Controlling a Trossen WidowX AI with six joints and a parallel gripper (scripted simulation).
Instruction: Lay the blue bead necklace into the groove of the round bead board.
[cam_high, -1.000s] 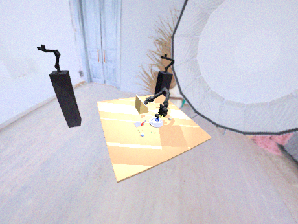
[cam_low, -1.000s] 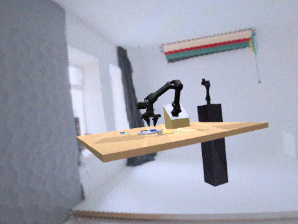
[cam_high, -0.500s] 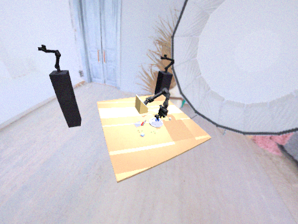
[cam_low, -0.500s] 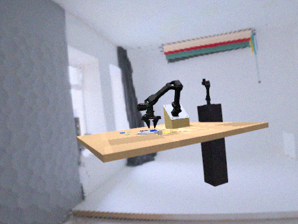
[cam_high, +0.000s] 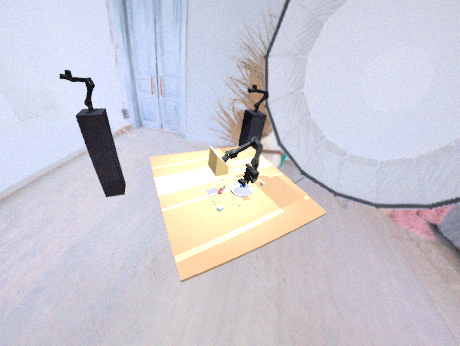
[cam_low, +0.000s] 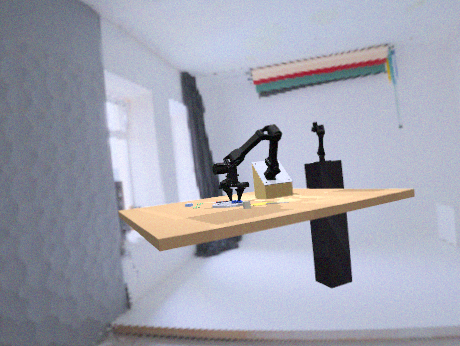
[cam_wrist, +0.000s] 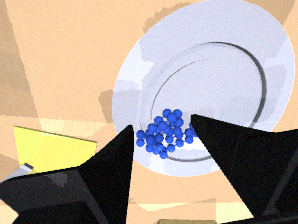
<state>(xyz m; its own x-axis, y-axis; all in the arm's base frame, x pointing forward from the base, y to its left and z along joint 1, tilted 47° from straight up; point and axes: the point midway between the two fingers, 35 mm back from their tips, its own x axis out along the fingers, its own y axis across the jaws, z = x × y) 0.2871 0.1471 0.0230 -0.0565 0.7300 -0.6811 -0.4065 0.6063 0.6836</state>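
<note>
Now: the round bead board 1 cm ahead of my gripper tip, 5 cm to the right of it and 1 cm below it. Round my gripper tip: yellow flat piece (11 cm behind, 11 cm to the left, 2 cm below); then red-and-grey object (1 cm behind, 23 cm to the right, 2 cm below); then white cylinder (2 cm ahead, 19 cm to the left, 1 cm below).
</note>
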